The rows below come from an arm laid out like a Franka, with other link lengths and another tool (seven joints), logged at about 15 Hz.
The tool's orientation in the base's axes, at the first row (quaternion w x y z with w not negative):
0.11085, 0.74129, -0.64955, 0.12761
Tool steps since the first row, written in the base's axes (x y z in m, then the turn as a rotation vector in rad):
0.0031, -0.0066, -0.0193, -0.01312, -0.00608, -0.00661
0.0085, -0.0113, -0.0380, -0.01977, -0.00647, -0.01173
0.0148, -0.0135, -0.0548, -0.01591, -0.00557, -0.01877
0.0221, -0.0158, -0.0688, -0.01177, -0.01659, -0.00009
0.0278, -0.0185, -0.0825, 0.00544, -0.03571, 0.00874
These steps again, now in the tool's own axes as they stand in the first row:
0.0001, -0.0022, 0.0205, 0.00186, 0.01382, 0.00765
-0.0010, -0.0069, 0.0399, -0.00030, 0.02047, 0.01230
-0.0038, -0.0128, 0.0568, -0.00301, 0.01653, 0.01882
-0.0054, -0.0197, 0.0711, 0.01402, 0.01385, 0.00503
-0.0068, -0.0250, 0.0851, 0.03696, -0.00071, 0.00379

